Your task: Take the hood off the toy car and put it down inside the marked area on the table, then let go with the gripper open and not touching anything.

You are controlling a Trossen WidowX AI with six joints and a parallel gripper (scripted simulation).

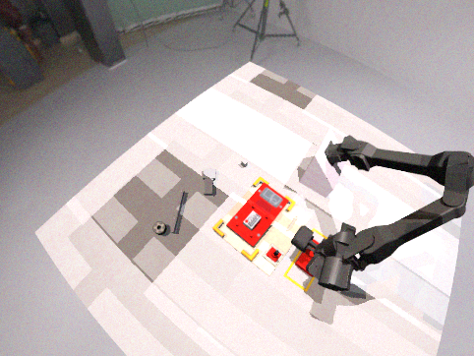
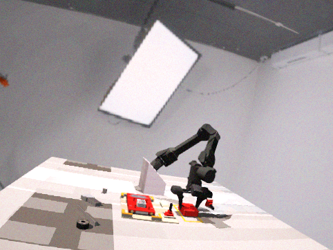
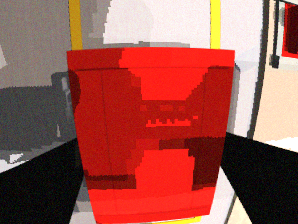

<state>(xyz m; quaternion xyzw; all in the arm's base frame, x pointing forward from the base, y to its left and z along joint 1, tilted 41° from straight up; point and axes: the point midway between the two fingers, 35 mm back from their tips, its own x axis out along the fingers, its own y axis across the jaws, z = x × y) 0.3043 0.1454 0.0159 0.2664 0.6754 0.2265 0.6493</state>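
Right now my gripper tip is right at the hood. Round my gripper tip: metal rod: 44 cm to the right, 12 cm ahead, 1 cm below.
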